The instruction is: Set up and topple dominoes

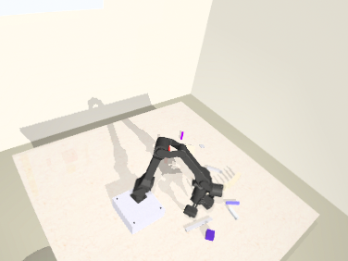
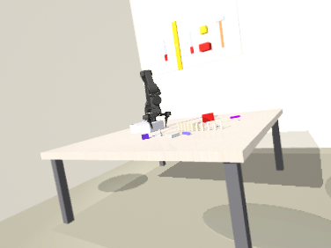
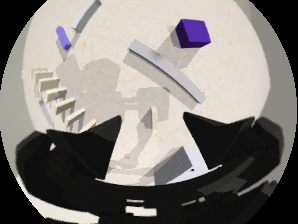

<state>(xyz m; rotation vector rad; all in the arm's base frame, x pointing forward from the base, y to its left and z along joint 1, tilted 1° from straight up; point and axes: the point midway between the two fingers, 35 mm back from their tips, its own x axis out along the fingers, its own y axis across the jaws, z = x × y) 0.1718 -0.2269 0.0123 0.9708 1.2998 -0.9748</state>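
My gripper tip is now 7 cm to the left of the grey bar, 3 cm above it and 2 cm past it. Round my gripper tip: flat cream block (36 cm ahead, 33 cm to the left, 3 cm below); then red block (41 cm to the left, 23 cm ahead, 1 cm below); then purple cube (14 cm to the right, 3 cm behind, 2 cm below).
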